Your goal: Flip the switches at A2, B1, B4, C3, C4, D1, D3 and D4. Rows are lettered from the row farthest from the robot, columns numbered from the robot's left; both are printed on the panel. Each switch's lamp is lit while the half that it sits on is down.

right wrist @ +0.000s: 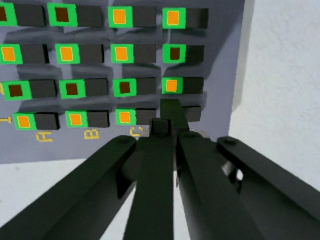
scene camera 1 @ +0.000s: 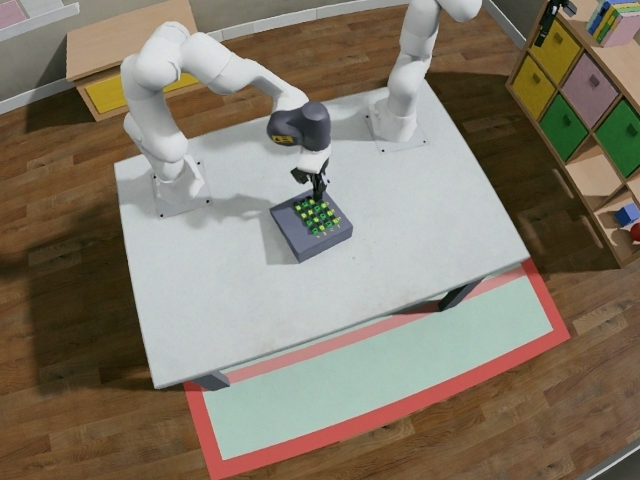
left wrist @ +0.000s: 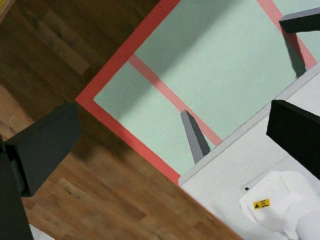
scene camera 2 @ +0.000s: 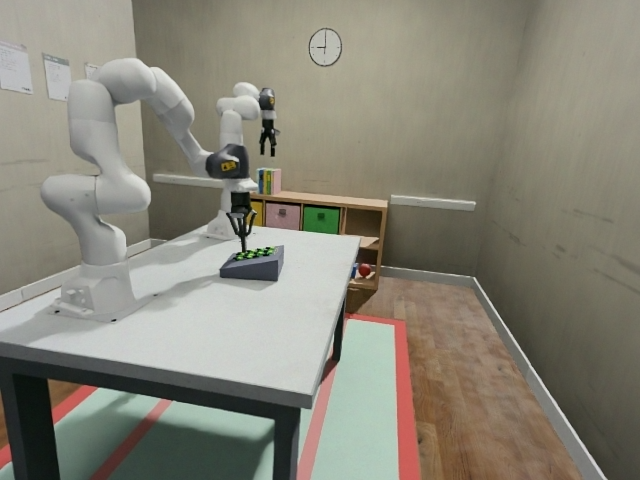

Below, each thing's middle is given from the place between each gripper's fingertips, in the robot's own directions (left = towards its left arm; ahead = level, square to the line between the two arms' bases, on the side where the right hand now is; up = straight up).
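My right hand (scene camera 2: 244, 251): 50 mm to the left of D3 switch (right wrist: 171, 53), 40 mm above it. From my right hand: C3 switch (right wrist: 121, 53) 40 mm ahead, 40 mm to the right, 30 mm below; C2 switch (right wrist: 147, 85) 20 mm to the right, 30 mm ahead, 30 mm below; D2 switch (right wrist: 170, 85) 20 mm to the right, 40 mm below.
From my left hand: A1 switch (right wrist: 23, 120) far ahead, far to the right, far below; B1 switch (right wrist: 75, 118) 310 mm ahead, 950 mm to the right, 340 mm below; D2 switch 240 mm ahead, 990 mm to the right, 360 mm below; C2 switch 280 mm ahead, 990 mm to the right, 350 mm below.
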